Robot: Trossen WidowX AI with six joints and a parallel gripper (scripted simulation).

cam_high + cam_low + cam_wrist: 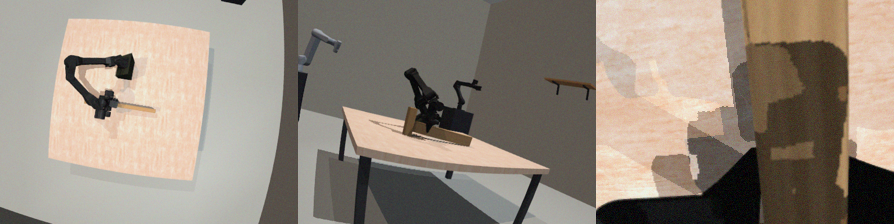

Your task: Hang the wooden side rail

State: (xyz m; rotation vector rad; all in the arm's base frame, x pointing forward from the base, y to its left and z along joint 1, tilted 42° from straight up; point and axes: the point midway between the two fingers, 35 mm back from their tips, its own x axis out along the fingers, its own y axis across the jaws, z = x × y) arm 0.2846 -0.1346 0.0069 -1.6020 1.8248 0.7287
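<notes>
Right now my gripper tip is 10 mm past the wooden headboard post, 130 mm to the left of it and 40 mm below it.
</notes>
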